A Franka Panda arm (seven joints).
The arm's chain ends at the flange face. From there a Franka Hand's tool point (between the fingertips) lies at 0.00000 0.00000 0.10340 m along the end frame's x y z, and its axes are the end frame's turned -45 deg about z.
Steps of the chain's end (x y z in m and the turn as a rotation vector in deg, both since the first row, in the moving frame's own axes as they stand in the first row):
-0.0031 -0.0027 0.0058 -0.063 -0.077 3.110
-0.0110 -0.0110 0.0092 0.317 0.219 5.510
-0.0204 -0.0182 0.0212 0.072 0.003 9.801
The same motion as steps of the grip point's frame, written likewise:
-0.0005 -0.0041 0.0058 0.010 -0.099 3.110
0.0007 -0.0156 0.0092 0.069 0.379 5.510
-0.0015 -0.0274 0.0212 0.049 0.053 9.801

